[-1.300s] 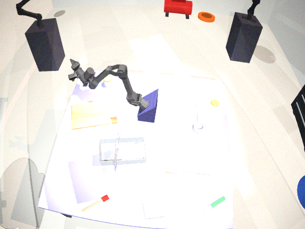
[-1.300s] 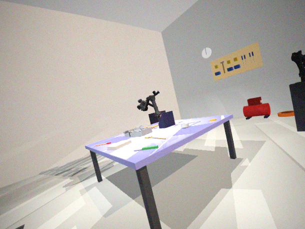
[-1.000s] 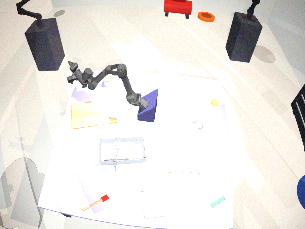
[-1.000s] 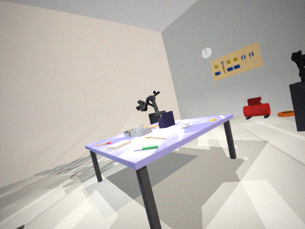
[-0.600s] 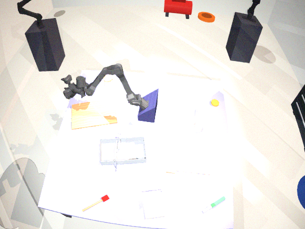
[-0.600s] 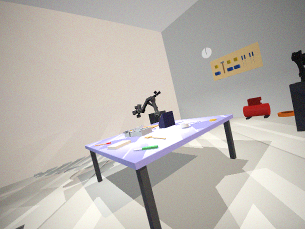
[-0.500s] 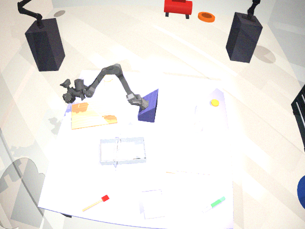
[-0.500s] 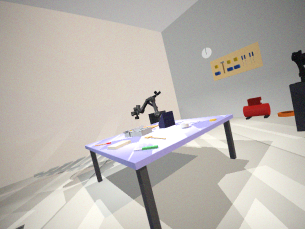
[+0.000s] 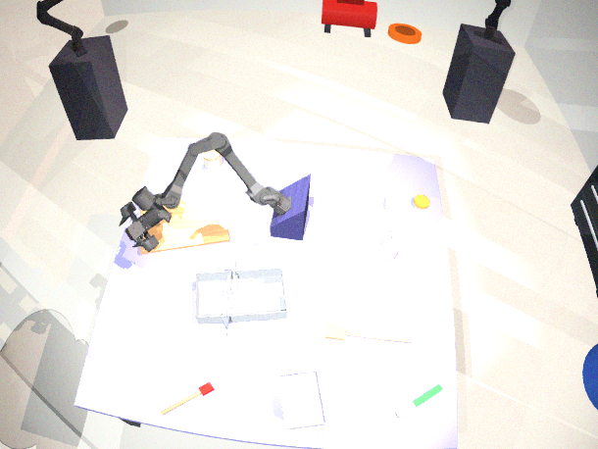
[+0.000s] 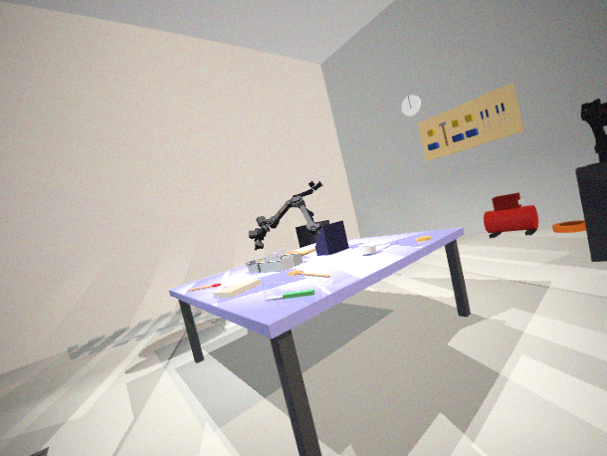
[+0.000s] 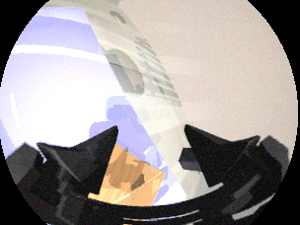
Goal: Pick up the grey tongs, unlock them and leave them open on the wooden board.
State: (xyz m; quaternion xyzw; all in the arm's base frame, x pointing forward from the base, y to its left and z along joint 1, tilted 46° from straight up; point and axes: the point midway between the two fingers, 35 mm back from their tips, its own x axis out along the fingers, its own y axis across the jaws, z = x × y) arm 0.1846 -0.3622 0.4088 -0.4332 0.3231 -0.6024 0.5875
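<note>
The grey roasting tin is 15 cm ahead of my gripper tip, 44 cm to the left of it and 10 cm below it. Also, from my gripper tip: red-headed spatula: 52 cm ahead, 31 cm to the left, 13 cm below; then wooden board: 17 cm behind, 17 cm to the left, 13 cm below; then pale flat block: 51 cm ahead, 65 cm to the left, 12 cm below.
</note>
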